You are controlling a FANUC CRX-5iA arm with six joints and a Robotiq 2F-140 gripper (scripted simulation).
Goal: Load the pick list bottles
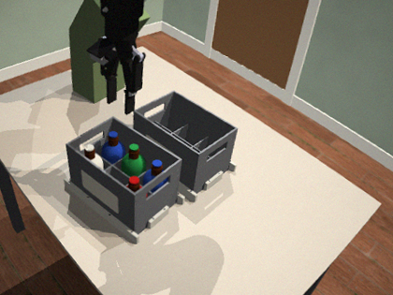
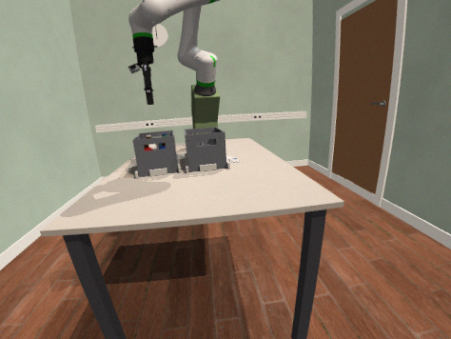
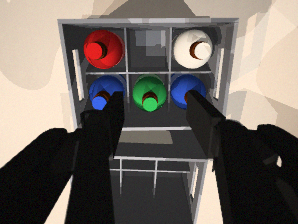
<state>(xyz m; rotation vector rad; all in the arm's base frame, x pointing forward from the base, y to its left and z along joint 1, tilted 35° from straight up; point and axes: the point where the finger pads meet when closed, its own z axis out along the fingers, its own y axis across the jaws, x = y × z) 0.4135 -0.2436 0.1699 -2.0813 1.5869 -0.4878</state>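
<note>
The white bottle lies 27 cm below my hand, 7 cm to the right of it and 7 cm behind it. Round my hand: green bottle: 27 cm below, 5 cm to the left, 1 cm behind; red bottle: 27 cm below, 10 cm ahead, 1 cm to the right; pick list: 38 cm to the left, 35 cm below, 11 cm behind.
</note>
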